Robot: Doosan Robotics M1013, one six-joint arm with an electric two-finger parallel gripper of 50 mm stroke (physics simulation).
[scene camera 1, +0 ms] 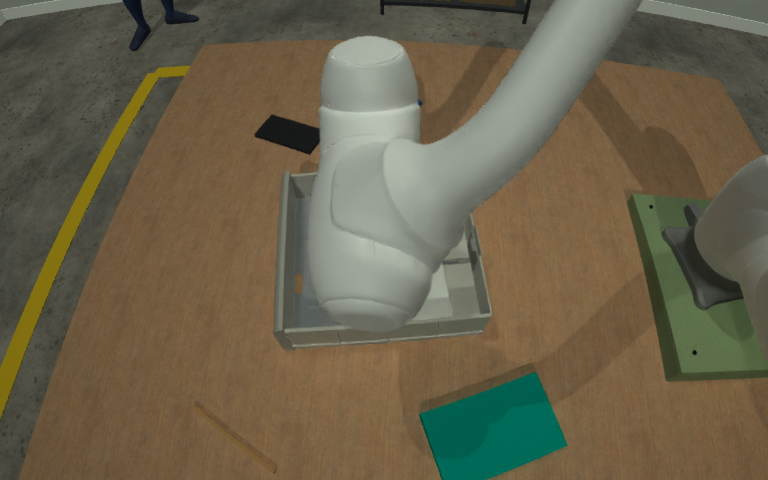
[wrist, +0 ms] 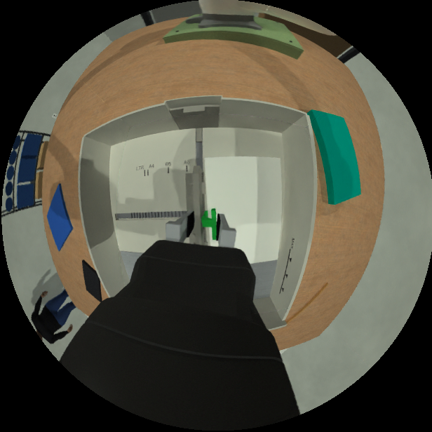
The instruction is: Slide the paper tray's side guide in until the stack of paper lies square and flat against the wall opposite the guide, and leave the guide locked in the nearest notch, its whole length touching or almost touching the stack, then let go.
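Frame: origin at the arm's base, x left, y ahead, z down, level; metres.
Where they show: arm's base, origin of its link: (scene camera 1: 713, 263).
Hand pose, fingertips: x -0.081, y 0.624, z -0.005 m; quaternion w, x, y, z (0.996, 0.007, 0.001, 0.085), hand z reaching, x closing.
Observation:
Things, the pixels of their top centre, and the offset from my fingertips. "spot": a spot on its surface instead.
- paper tray, a spot on its surface: (scene camera 1: 281, 254) spot: dy +0.183, dx -0.008, dz -0.047 m
- teal block, centre of its top: (scene camera 1: 495, 430) dy -0.117, dx +0.294, dz +0.029 m
- thin wooden stick, centre of its top: (scene camera 1: 231, 438) dy +0.288, dx +0.264, dz +0.040 m
- black slab, centre of its top: (scene camera 1: 289, 132) dy +0.191, dx -0.379, dz +0.038 m
The paper tray (scene camera 1: 281, 254) (wrist: 299, 200) lies on the table. In the wrist view the side guide (wrist: 196, 192) stands upright near the A5 mark, at the right end of the notched strip (wrist: 150, 216). The white paper stack (wrist: 230, 190) lies right of it, its left edge close alongside the guide and its right edge at the opposite wall; it looks square. My gripper (wrist: 205, 220) is shut on the side guide, with the guide's green latch tab (wrist: 214, 223) between the fingers. The arm hides gripper and guide in the scene view. Whether the latch sits in a notch cannot be seen.
A teal block (scene camera 1: 492, 427) (wrist: 337, 157) lies beside the tray, a thin wooden stick (scene camera 1: 235, 436) (wrist: 307, 302) beyond a corner. A black slab (scene camera 1: 288, 134) (wrist: 92, 281) and a blue object (wrist: 60, 217) lie on the other side. The tray walls surround the gripper.

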